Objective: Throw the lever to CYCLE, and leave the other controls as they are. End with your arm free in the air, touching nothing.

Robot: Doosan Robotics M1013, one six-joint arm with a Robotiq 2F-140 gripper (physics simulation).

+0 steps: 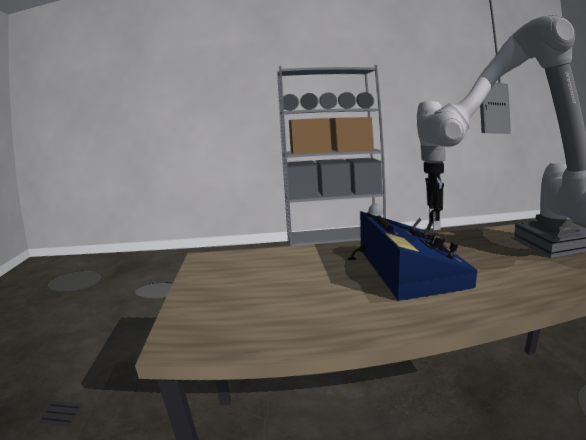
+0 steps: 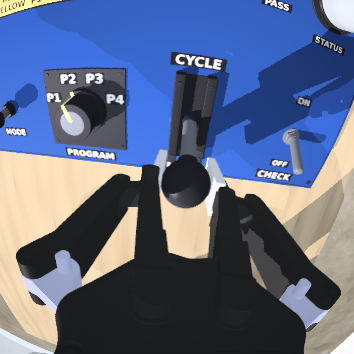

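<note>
The lever [image 2: 189, 140] stands in a dark slotted plate on the blue sloped panel [image 1: 435, 275] [image 2: 150, 30]. Its black ball knob [image 2: 186, 182] leans toward the panel's lower edge, away from the CYCLE label [image 2: 198, 62] at the slot's upper end. My gripper [image 1: 435, 226] [image 2: 184, 166] is shut on the lever's knob, with a pale fingertip on each side. The lower end of the slot is hidden behind the knob and fingertips.
The program knob [image 2: 72, 122] points near P1, left of the lever. The CHECK toggle [image 2: 294, 152] tilts toward OFF at the right. A MODE switch [image 2: 7, 112] shows at the left edge. The panel stands on a wooden table [image 1: 240, 310]; a shelf rack [image 1: 287, 220] stands behind.
</note>
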